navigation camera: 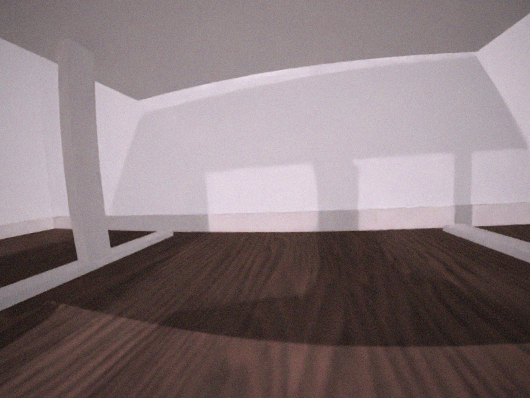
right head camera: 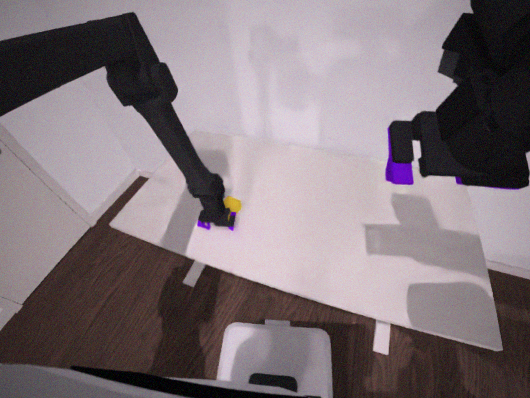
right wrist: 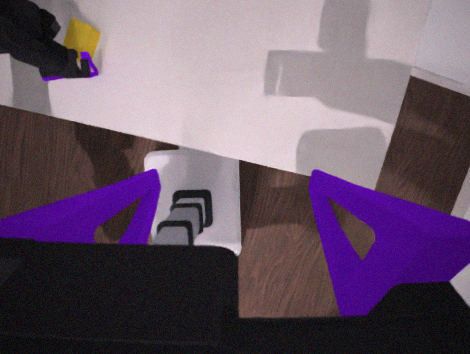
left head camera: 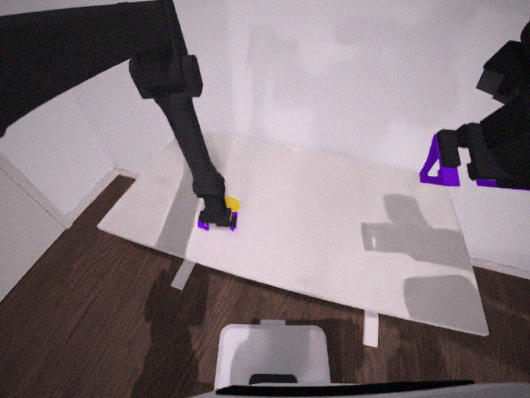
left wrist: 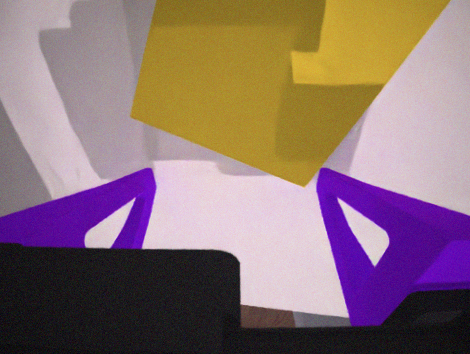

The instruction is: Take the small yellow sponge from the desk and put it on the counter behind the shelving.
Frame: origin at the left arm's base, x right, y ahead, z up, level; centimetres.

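Where they show: left gripper, fingertip midpoint: (right head camera: 221,228) (right wrist: 82,73) (left head camera: 220,229) (left wrist: 236,177); right gripper, fingertip midpoint: (right head camera: 422,177) (right wrist: 234,178) (left head camera: 449,179).
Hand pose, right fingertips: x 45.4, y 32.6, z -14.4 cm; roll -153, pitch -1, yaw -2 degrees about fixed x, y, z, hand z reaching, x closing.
After its pixels a point has its place.
The small yellow sponge (left head camera: 232,203) {x 4.0, y 67.8, z -64.5 cm} (right head camera: 233,204) {x 4.2, y 67.2, z -64.5 cm} (left wrist: 230,90) {x -0.2, y 63.7, z -64.5 cm} (right wrist: 82,36) {x 3.8, y 66.6, z -64.5 cm} lies on the white desk (left head camera: 300,215) {x 32.1, y 65.8, z -69.0 cm} (right head camera: 305,215) {x 33.6, y 66.0, z -69.0 cm} (right wrist: 200,75) {x 36.3, y 55.7, z -69.0 cm}. My left gripper (left head camera: 218,228) {x -0.1, y 57.8, z -68.7 cm} (right head camera: 217,227) {x -0.1, y 57.8, z -68.7 cm} (left wrist: 236,177) {x -0.1, y 57.8, z -68.7 cm} is open with nothing between its fingers. It is low over the desk, right beside the sponge, and partly covers it in the head views. In the left wrist view the sponge lies beyond the fingertips, its near corner close to the right-hand tip. My right gripper (right wrist: 234,178) {x 45.4, y 32.6, z -14.4 cm} is open and empty, held above the desk's right part in the head views. The counter and the shelving do not show.
A white wall (left head camera: 325,75) {x 42.8, y 114.0, z -30.1 cm} (right head camera: 325,75) {x 42.0, y 114.3, z -31.7 cm} stands behind the desk. A white cabinet-like panel (right head camera: 40,210) {x -153.7, y 82.5, z -97.3 cm} stands at the far left. The robot's pale base (left head camera: 272,350) {x 22.2, y 20.4, z -115.0 cm} (right head camera: 275,350) {x 22.6, y 20.6, z -115.0 cm} is near the desk's front edge. The navigation camera shows a desk leg (navigation camera: 82,150) {x -28.8, y 88.5, z -104.7 cm} and floor rails (navigation camera: 55,275).
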